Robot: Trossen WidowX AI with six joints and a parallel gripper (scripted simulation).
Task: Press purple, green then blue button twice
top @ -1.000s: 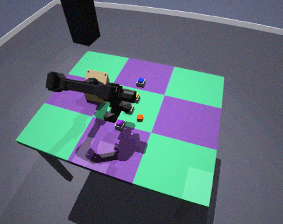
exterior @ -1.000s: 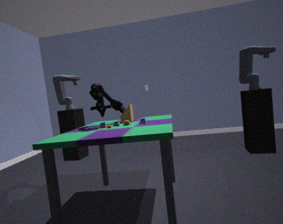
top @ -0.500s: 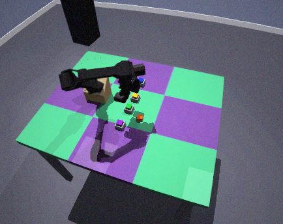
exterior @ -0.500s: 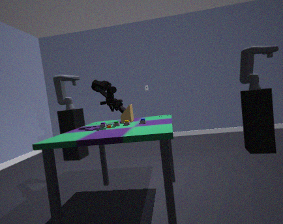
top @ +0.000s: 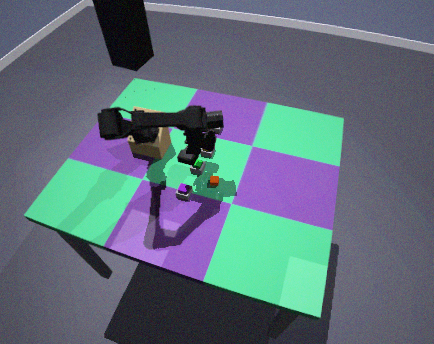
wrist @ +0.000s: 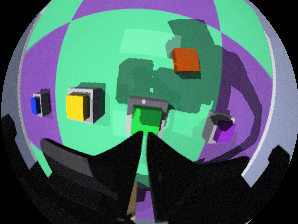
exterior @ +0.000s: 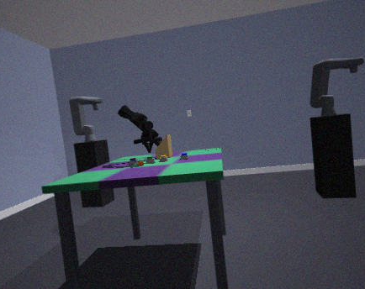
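Right now the green button is 30 mm below my gripper tip. Round my gripper tip: yellow button 100 mm to the left, 30 mm below; orange block 90 mm ahead, 60 mm below, 30 mm to the right; purple button 130 mm to the right, 30 mm below, 10 mm ahead.
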